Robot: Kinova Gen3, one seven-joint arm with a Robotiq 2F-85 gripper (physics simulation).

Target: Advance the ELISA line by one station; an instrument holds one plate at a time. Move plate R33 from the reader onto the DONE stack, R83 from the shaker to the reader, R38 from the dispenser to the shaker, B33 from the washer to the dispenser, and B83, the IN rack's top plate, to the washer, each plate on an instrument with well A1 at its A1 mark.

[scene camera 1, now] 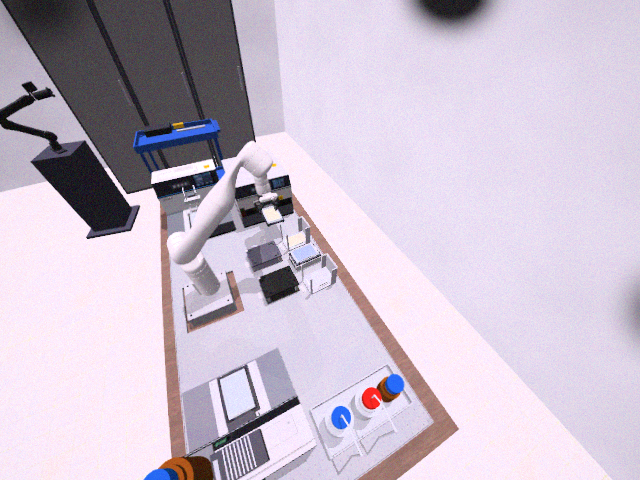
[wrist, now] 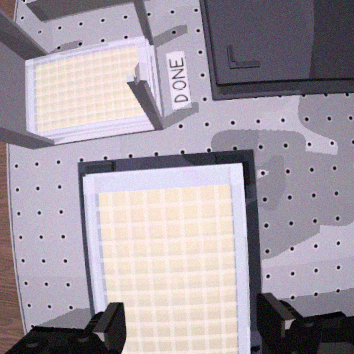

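Seen in the pictures: gripper, fingertip midpoint: (scene camera 1: 269, 212) (wrist: 190, 315); arm's base, origin of the base link: (scene camera 1: 210, 287).
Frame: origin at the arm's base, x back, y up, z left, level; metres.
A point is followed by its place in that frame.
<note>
A plate with pale yellow wells (scene camera 1: 272, 214) @(x -0.354, y 0.066, z 0.352 m) (wrist: 170, 250) @(x -0.354, y 0.061, z 0.342 m) lies on a dark tray (wrist: 253, 210) @(x -0.310, y 0.053, z 0.317 m) in front of the back right instrument (scene camera 1: 283, 182) @(x -0.453, y 0.179, z 0.482 m). My gripper (scene camera 1: 267, 204) @(x -0.339, y 0.064, z 0.375 m) (wrist: 190, 315) @(x -0.339, y 0.064, z 0.375 m) is open, over this plate, with a finger near each long side; finger depth beside it is unclear. The DONE stack (scene camera 1: 297, 239) @(x -0.463, y -0.036, z 0.217 m) (wrist: 87, 87) @(x -0.451, y -0.038, z 0.224 m) stands in its corner posts, a yellow-welled plate on top. A blue-welled plate (scene camera 1: 305, 253) @(x -0.472, y 0.012, z 0.064 m) lies between the two racks. A pale plate (scene camera 1: 238, 393) @(x -0.100, y 0.020, z -0.473 m) lies on the near instrument. Plate labels are unreadable.
A dark grey block (scene camera 1: 264, 253) @(x -0.269, y -0.010, z 0.142 m) (wrist: 270, 35) @(x -0.290, y -0.010, z 0.174 m) with a corner mark is beside the DONE label (wrist: 178, 80) @(x -0.367, y -0.055, z 0.206 m). A black block (scene camera 1: 279, 284) @(x -0.311, y 0.003, z -0.076 m) and a white rack (scene camera 1: 336, 273) @(x -0.579, y 0.024, z -0.105 m) stand nearer. Another instrument (scene camera 1: 178, 187) @(x 0.142, y 0.167, z 0.626 m) stands back left. Capped bottles (scene camera 1: 340, 417) @(x -0.392, y 0.139, z -0.639 m) stand in a tray front right.
</note>
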